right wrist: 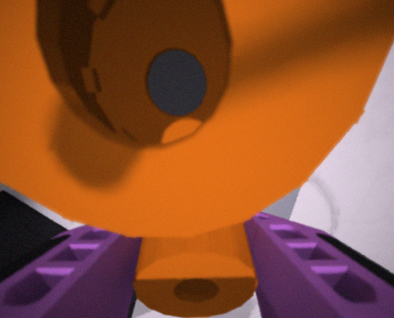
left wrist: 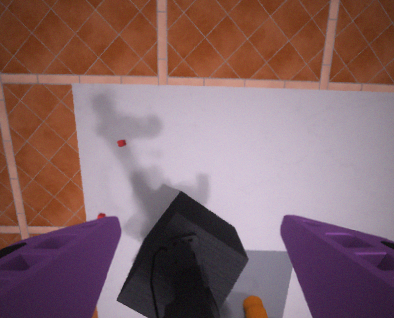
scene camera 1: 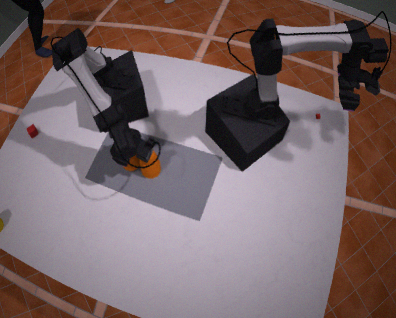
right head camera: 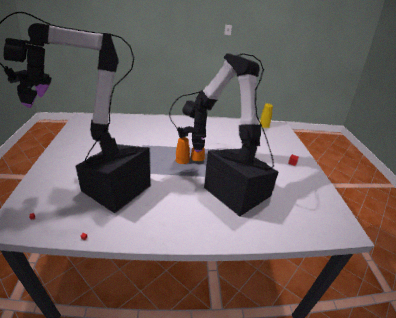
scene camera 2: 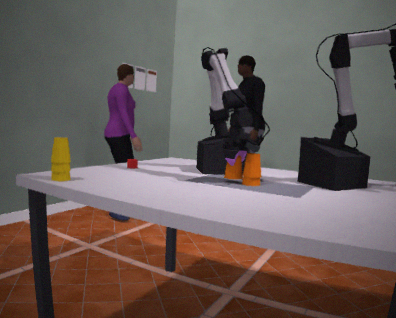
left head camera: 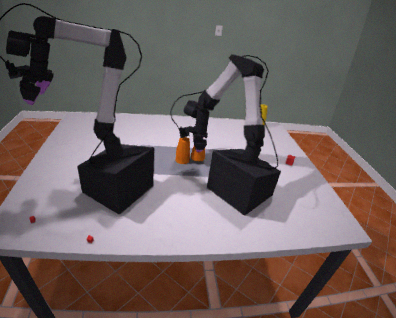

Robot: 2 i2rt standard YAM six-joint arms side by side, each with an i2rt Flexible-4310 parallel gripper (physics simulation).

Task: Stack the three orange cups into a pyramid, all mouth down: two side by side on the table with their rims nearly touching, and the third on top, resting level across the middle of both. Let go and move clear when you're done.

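Places are measured from the left arm's base along level axes (x right, y back, z down), in metres.
Pixels of known places: left gripper, fingertip midpoint: (left wrist: 200, 223) (scene camera 1: 345, 98) (right head camera: 34, 102) (left head camera: 36, 99); right gripper, fingertip midpoint: (right head camera: 197, 148) (scene camera 2: 235, 164) (left head camera: 197, 148); left arm's base, link origin: (left wrist: 187, 279) (scene camera 1: 250, 110) (right head camera: 112, 156) (scene camera 2: 335, 146) (left head camera: 115, 156); right arm's base, link origin: (scene camera 1: 112, 79) (right head camera: 244, 161) (scene camera 2: 222, 137) (left head camera: 248, 161).
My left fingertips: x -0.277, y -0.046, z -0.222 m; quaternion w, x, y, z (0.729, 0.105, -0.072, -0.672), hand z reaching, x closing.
For each thing: its top centre in the pictures, then the offset to it from my left fingertips. Level surfaces: height alone.
- grey mat, surface height: dz +0.385 m
- second orange cup, top centre: (right wrist: 202, 287) (scene camera 1: 127, 151) (scene camera 2: 235, 155) (right head camera: 198, 142) (left head camera: 199, 142) dy -0.150, dx +0.664, dz +0.281 m
- yellow cup stack, top centre: (scene camera 2: 62, 138) (right head camera: 268, 105) (left head camera: 263, 106) dy -0.531, dx +1.197, dz +0.234 m
- red cube, top centre: (scene camera 1: 30, 128) (scene camera 2: 132, 159) (left head camera: 291, 157) dy -0.085, dx +1.182, dz +0.346 m
One orange cup (left head camera: 183, 151) (right head camera: 183, 151) (scene camera 1: 151, 167) (scene camera 2: 252, 170) stands mouth down on the grey mat (scene camera 1: 185, 195) (scene camera 2: 287, 190). In the right wrist view its holed top looms close to the camera. My right gripper (scene camera 2: 236, 159) (right wrist: 194, 215) is shut on a second orange cup (left head camera: 198, 155) (scene camera 2: 232, 170) (right wrist: 195, 260), narrow end up, low at the mat right beside the first. Whether their rims touch is hidden. I cannot make out a third orange cup. My left gripper (left head camera: 37, 94) (right head camera: 34, 97) (left wrist: 200, 223) is open and empty, high above the table's end.
A yellow cup stack (right head camera: 267, 116) (scene camera 2: 61, 160) stands near the table's far edge. A red cube (left head camera: 290, 160) (scene camera 1: 32, 131) lies beyond the right arm's base (left head camera: 242, 180). Small red cubes (left head camera: 32, 219) (left head camera: 90, 239) lie near the left front. Two people stand behind the table.
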